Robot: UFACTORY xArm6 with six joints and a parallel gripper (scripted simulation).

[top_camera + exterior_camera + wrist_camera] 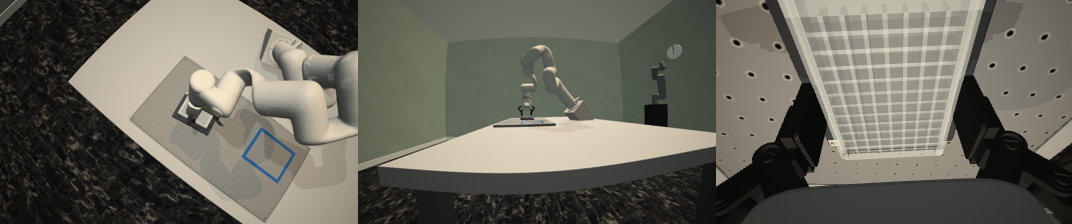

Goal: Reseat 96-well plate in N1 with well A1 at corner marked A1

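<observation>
Now: hand 1 cm above the 96-well plate. Round my hand: small A1 mark (9 cm to the right, 3 cm below, 2 cm behind); then dark plate nest N1 (4 cm below).
</observation>
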